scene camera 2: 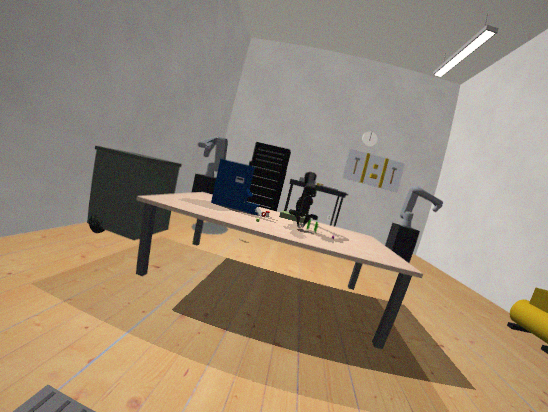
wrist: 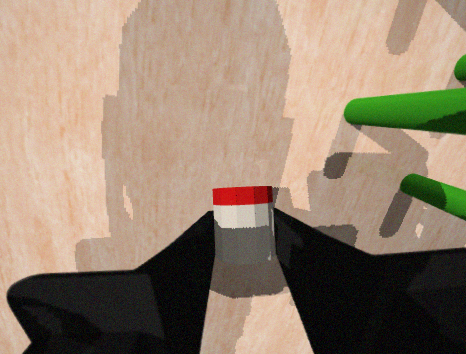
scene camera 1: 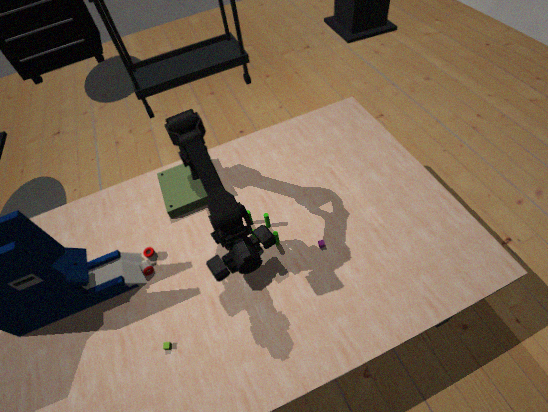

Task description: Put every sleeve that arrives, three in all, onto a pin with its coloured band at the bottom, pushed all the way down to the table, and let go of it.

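Note:
My gripper (wrist: 241, 216) (scene camera 2: 300, 227) is shut on a grey-white sleeve (wrist: 244, 235), whose red band sits at the end beyond the fingertips in the wrist view. In scene camera 1, the fingertips and held sleeve are hidden under the hand. Green pins stand beside the hand: one pin (scene camera 1: 266, 220) (scene camera 2: 308, 224), another pin (scene camera 1: 276, 237) (scene camera 2: 316, 227), and one partly behind the arm. In the wrist view a long pin (wrist: 400, 112) and a lower pin (wrist: 435, 192) lie right of the sleeve, apart from it. Two red-banded sleeves, one (scene camera 1: 148, 252) and another (scene camera 1: 148, 270), are at the chute's end.
A blue feeder (scene camera 1: 30, 280) (scene camera 2: 232, 187) with a pale chute (scene camera 1: 112, 270) stands on the table (scene camera 1: 400, 240) (scene camera 2: 175, 202). A lime cube (scene camera 1: 167, 345) (scene camera 2: 258, 220) and a purple cube (scene camera 1: 321, 244) (scene camera 2: 333, 237) lie on the table. A green block (scene camera 1: 180, 192) is beneath the arm.

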